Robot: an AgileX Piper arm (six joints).
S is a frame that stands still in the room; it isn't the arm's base.
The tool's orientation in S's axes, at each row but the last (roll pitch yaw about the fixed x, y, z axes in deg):
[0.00, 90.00, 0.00]
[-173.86, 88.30, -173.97]
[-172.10, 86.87, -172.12]
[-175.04, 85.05, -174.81]
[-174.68, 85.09, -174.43]
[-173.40, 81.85, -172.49]
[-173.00, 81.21, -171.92]
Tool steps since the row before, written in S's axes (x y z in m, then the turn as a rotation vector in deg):
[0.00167, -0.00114, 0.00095, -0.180, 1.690, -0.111]
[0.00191, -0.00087, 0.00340, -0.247, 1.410, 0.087]
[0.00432, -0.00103, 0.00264, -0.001, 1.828, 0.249]
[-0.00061, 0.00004, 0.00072, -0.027, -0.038, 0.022]
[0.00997, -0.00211, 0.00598, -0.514, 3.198, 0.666]
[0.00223, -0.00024, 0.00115, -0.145, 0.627, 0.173]
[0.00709, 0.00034, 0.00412, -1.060, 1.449, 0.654]
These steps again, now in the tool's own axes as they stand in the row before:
[-0.00095, -0.00114, 0.00167, 0.111, 1.690, -0.180]
[-0.00345, -0.00088, 0.00181, -0.084, 1.409, -0.252]
[-0.00286, -0.00105, 0.00417, -0.262, 1.826, -0.015]
[-0.00067, 0.00004, -0.00067, -0.019, -0.038, -0.029]
[-0.00679, -0.00220, 0.00942, -0.646, 3.195, -0.556]
[-0.00145, -0.00030, 0.00204, -0.162, 0.626, -0.159]
[-0.00515, 0.00012, 0.00639, -0.517, 1.458, -1.122]

